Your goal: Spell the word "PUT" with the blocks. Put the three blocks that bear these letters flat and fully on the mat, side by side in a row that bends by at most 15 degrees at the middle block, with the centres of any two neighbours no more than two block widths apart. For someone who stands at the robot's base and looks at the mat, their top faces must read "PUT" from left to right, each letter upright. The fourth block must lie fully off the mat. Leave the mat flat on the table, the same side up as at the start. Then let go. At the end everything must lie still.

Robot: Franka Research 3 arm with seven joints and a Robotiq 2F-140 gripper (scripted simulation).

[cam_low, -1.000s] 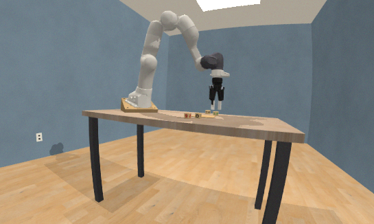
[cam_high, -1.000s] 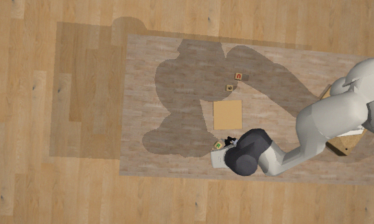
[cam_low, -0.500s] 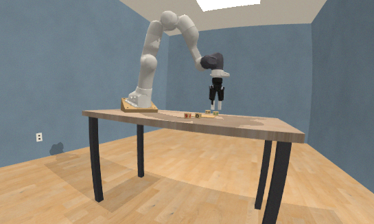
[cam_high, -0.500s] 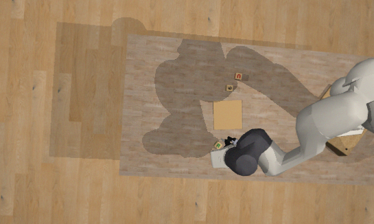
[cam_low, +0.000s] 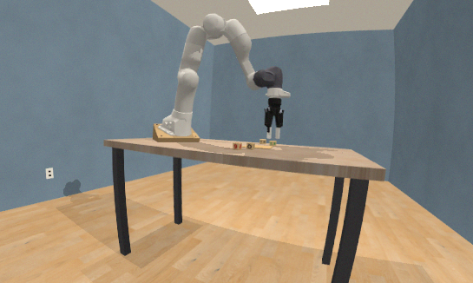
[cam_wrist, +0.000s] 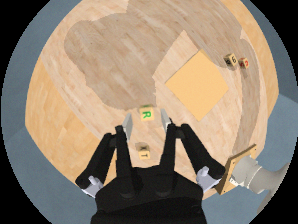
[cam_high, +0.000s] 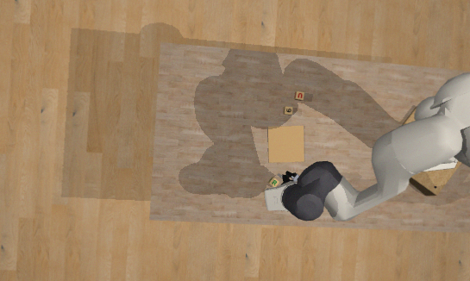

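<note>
Right now the green P block is 60 mm below my hand. From my hand the other things lie so: T block (80 mm behind, 80 mm to the left, 60 mm below); block marked 6 (40 mm behind, 280 mm to the right, 60 mm below); tan mat (40 mm behind, 150 mm to the right, 70 mm below).
</note>
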